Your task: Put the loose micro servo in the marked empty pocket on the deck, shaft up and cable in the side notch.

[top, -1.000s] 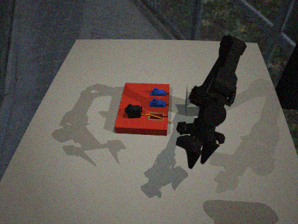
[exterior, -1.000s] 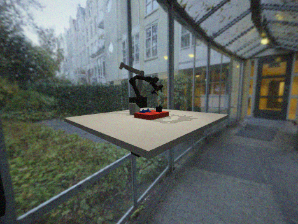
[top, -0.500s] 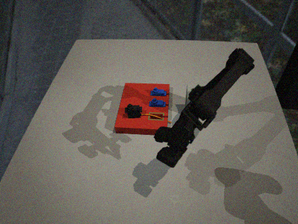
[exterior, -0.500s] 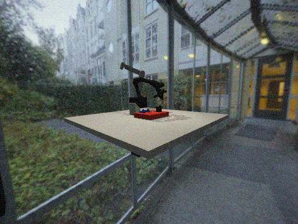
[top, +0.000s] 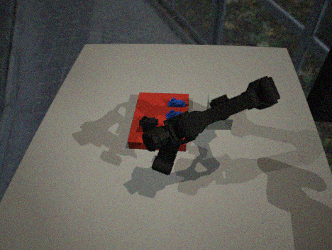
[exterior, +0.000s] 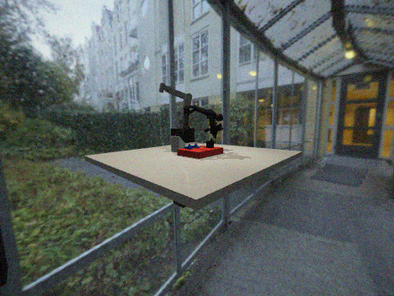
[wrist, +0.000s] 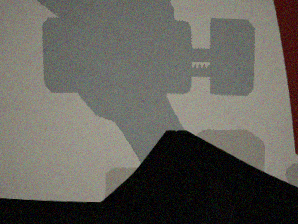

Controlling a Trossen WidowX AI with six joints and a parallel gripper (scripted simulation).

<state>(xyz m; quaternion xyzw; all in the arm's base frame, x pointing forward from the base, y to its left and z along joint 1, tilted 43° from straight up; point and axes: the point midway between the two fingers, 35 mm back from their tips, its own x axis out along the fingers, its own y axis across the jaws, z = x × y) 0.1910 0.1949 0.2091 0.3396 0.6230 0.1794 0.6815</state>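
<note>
My gripper tip is 260 mm to the left of the red deck, 100 mm short of it and 80 mm above it.
</note>
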